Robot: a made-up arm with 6 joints.
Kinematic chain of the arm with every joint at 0, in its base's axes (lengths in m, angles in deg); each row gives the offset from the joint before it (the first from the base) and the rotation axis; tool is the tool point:
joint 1: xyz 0 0 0.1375 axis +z
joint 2: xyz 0 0 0 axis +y
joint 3: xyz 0 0 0.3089 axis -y
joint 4: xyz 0 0 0 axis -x
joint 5: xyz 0.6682 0 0 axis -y
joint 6: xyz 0 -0.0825 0 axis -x
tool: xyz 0 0 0
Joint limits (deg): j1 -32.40..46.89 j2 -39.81..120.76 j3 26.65..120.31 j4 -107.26..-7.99 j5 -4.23..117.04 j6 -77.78..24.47
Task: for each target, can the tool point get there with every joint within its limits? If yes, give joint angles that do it. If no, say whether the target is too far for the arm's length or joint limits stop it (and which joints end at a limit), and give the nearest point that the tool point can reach.
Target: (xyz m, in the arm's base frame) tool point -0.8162 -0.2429 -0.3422
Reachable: no: joint limits stop it (at a limit: joint 2, joint 3, joint 4) | nearest point -0.7920 -0.2357 0.6128 | short by 0.955 m
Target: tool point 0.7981 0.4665 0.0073
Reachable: yes | joints 34.33 71.25 55.59 -38.18 14.97 -35.28
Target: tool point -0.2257 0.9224 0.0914
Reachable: no: joint limits stop it (at a limit: joint 1, joint 3, joint 4) | nearest point 0.5475 0.6207 0.0640 | short by 0.830 m
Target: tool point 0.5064 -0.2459 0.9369
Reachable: yes | joints -20.46 27.61 84.55 -49.73 90.40 -26.58
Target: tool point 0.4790 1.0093 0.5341
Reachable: no: too far | nearest point 0.6108 0.6883 0.4803 | short by 0.351 m
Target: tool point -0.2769 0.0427 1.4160
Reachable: no: too far | nearest point -0.2078 0.0320 1.0969 | short by 0.327 m
